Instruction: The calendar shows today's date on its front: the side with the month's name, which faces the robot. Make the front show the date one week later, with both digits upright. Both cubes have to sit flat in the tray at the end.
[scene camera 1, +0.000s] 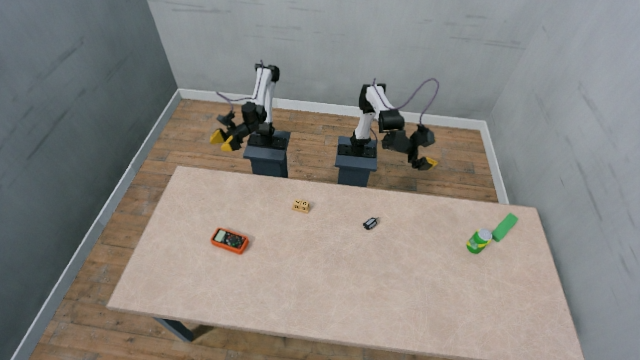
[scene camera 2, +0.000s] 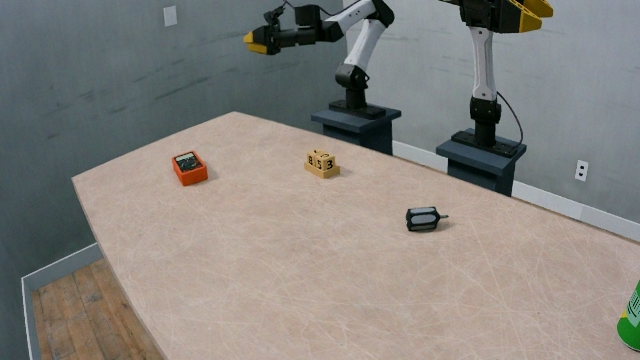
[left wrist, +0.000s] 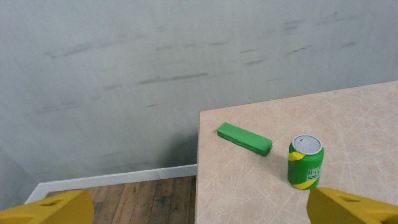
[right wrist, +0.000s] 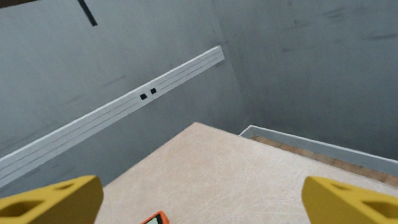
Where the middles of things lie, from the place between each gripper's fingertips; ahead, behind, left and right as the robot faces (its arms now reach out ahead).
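The dark grey device (scene camera 2: 423, 218) sits 13 cm ahead of my right hand (scene camera 2: 245, 43), 67 cm to the left of it and 27 cm below it. As for the green block (left wrist: 260, 145), it is a little ahead of my right hand, far below it and far to the left of it.
My left gripper (scene camera 2: 547, 18) is in sight too: with the dark grey device as the reference, the gripper is 37 cm above it, 17 cm to the left of it and 10 cm short of it. The green block is far below my left hand and far to the left of it, and a little ahead of it.
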